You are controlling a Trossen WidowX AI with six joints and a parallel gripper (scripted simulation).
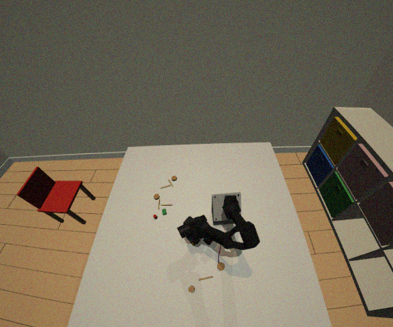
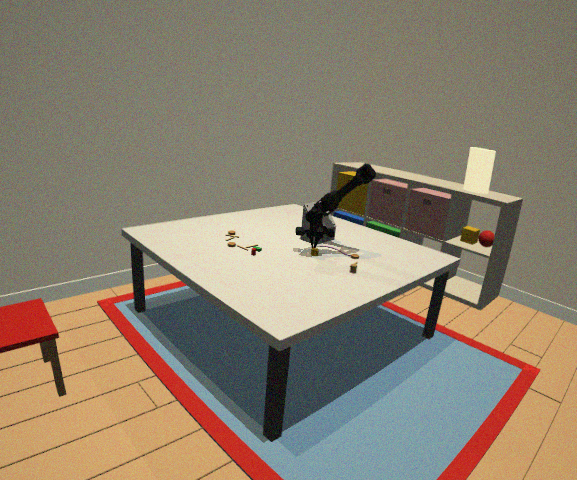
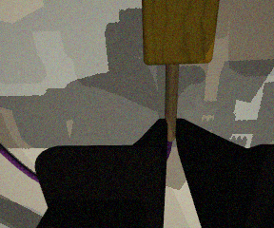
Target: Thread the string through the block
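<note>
My gripper tip is now 40 mm short of the yellow-brown wooden block and 40 mm to the right of it. Round my gripper tip: wooden cylinder: 50 mm ahead, 280 mm to the left; then round wooden button: 110 mm behind, 180 mm to the left, 10 mm below; then green cube: 230 mm ahead, 160 mm to the right, 10 mm below.
</note>
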